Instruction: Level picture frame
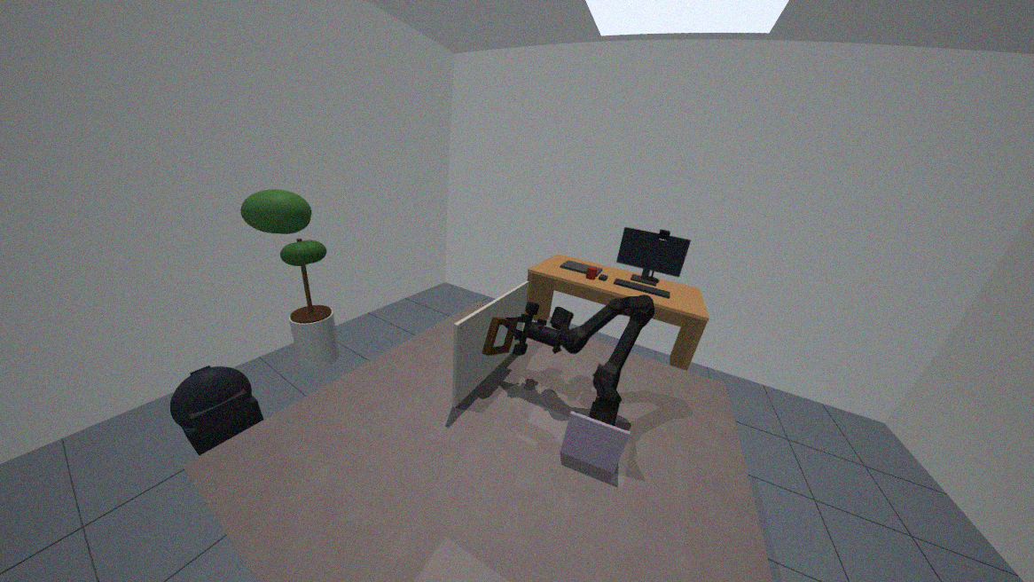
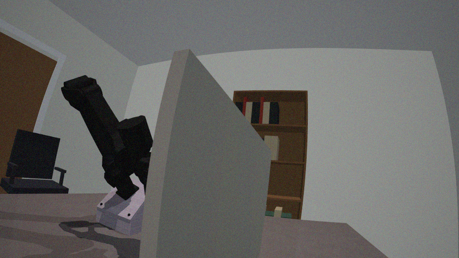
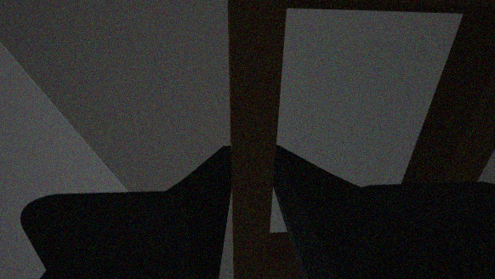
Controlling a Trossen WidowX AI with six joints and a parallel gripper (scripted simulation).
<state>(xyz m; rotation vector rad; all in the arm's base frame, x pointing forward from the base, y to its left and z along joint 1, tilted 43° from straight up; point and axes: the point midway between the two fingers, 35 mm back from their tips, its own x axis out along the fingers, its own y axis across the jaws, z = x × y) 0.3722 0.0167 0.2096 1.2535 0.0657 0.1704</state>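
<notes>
Right now my gripper tip is 50 mm above the brown wooden picture frame and 20 mm to the right of it. Also, from my gripper tip: wall panel (70 mm below, 20 mm to the left, 20 mm ahead).
</notes>
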